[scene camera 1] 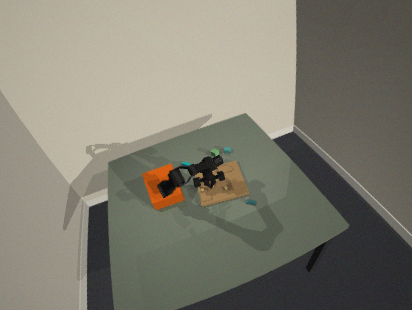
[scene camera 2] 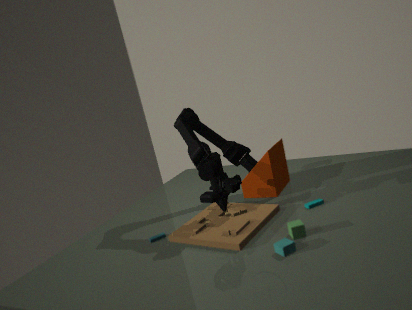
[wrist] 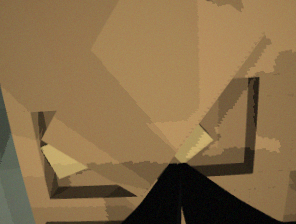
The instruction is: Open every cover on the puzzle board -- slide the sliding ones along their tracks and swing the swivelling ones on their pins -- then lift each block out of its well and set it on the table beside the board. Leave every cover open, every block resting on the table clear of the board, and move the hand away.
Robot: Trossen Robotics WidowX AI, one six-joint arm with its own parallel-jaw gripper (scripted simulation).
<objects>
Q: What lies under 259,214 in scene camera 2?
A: A tan puzzle board.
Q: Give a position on a tan puzzle board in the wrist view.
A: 49,49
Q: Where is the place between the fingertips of my gripper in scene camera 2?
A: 224,210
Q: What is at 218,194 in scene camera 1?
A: A tan puzzle board.
</objects>
